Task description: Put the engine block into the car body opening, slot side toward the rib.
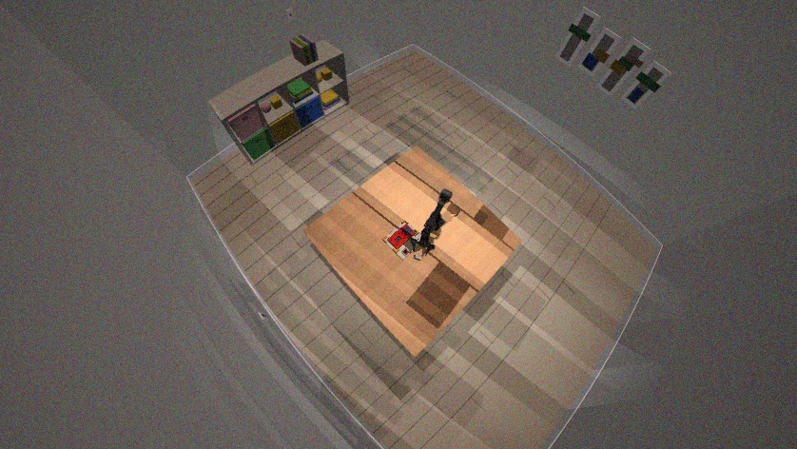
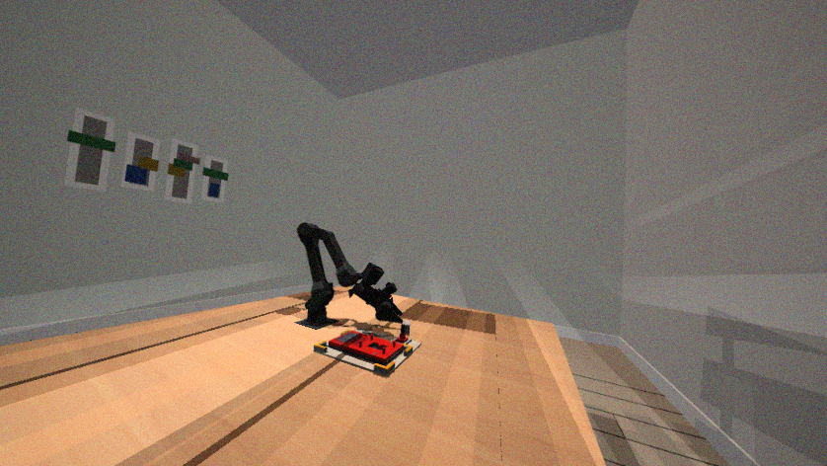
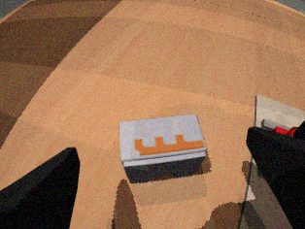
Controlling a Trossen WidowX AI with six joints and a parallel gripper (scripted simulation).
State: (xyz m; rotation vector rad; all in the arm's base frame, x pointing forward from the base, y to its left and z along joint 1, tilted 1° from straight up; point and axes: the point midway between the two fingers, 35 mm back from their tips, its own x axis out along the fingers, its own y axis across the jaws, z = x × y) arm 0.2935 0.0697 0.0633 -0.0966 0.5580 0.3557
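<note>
My gripper tip is 10 mm short of the engine block and 40 mm above it.
</note>
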